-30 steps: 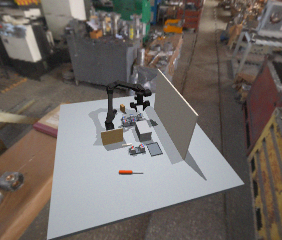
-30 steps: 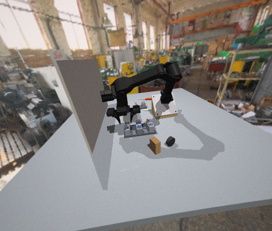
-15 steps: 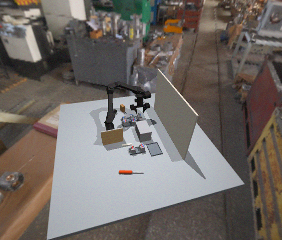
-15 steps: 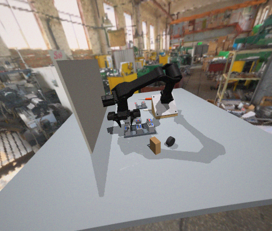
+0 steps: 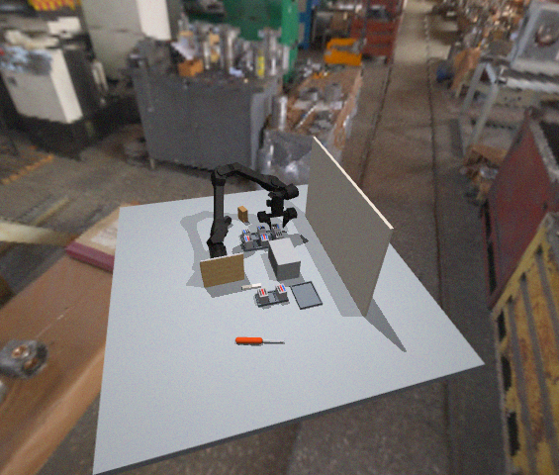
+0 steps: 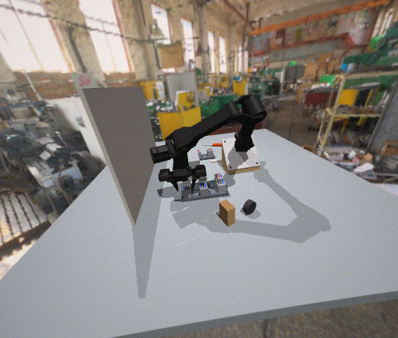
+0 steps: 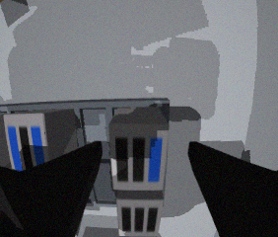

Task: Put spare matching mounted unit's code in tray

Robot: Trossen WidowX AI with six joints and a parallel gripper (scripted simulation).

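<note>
The grey spare lies right at my gripper tip. Also, from my gripper tip: grey mounted unit 20 mm behind, 220 mm to the right, 10 mm above; black cylinder 240 mm behind, 130 mm to the left, 10 mm below; small wooden block 150 mm behind, 150 mm to the left.
</note>
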